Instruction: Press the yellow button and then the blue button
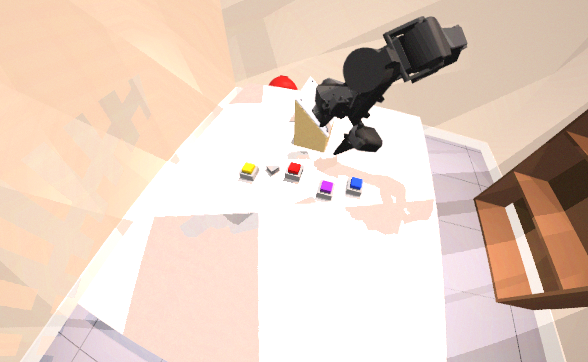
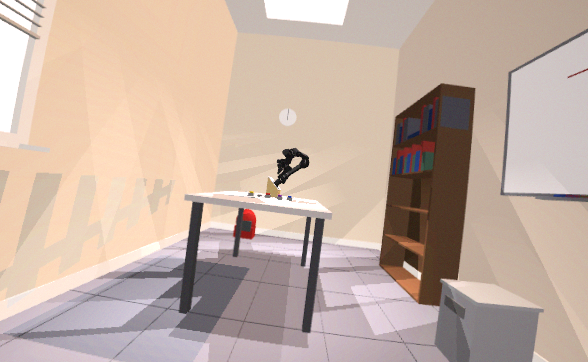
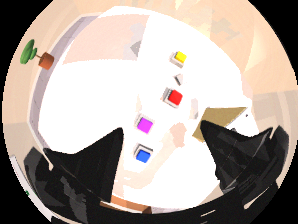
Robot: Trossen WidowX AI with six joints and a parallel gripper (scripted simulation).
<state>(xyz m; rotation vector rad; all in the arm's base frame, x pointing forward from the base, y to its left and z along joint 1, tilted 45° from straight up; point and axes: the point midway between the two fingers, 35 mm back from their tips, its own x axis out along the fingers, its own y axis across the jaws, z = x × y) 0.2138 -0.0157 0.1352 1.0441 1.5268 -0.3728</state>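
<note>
Now: the yellow button 2 cm ahead of my gripper tip, 22 cm to the right of it and 18 cm below it. Also, from my gripper tip: purple button (3 cm to the left, 18 cm below); then red button (3 cm behind, 9 cm to the right, 18 cm below); then blue button (5 cm behind, 11 cm to the left, 18 cm below).
</note>
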